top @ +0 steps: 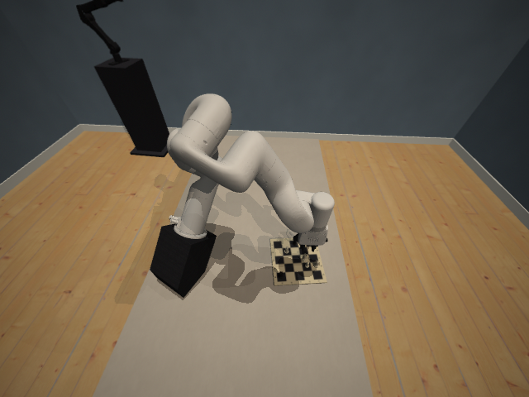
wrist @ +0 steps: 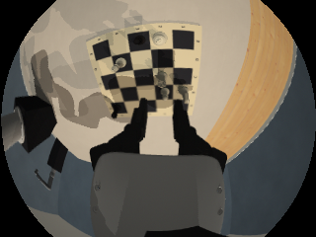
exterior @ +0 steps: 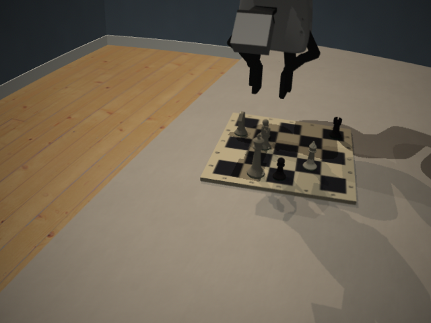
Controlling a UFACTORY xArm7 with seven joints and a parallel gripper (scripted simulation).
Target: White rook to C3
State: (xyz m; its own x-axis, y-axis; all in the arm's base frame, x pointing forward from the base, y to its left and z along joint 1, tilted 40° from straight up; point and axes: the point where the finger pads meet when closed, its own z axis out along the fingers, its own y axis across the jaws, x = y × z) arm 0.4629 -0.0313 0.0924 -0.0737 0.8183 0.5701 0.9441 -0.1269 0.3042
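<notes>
Right now my hand is 100 mm above the white rook. Also, from my hand: tall white piece 80 mm to the left, 80 mm below, 10 mm behind; then white pawn 100 mm below, 30 mm to the right, 10 mm ahead; then chessboard 110 mm below, 30 mm behind, 10 mm to the right.
</notes>
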